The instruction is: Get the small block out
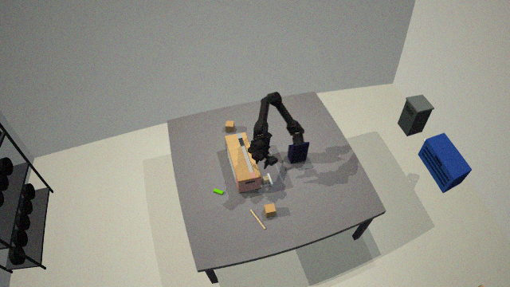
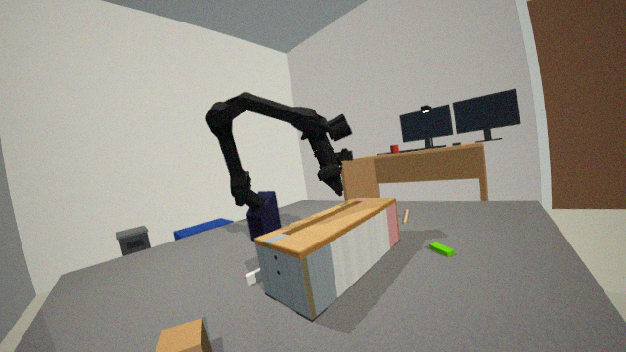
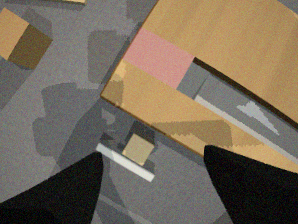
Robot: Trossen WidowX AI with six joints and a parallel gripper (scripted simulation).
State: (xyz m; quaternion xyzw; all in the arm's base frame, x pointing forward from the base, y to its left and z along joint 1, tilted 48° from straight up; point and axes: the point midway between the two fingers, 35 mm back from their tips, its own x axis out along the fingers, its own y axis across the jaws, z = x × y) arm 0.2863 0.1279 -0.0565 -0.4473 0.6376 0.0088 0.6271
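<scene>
The small tan block lies 14 cm below my gripper tip and 3 cm behind it. From my gripper tip the other things lie so: long box (14 cm to the right, 10 cm below, 5 cm ahead); then wooden stick (28 cm to the left, 15 cm below, 8 cm ahead).
</scene>
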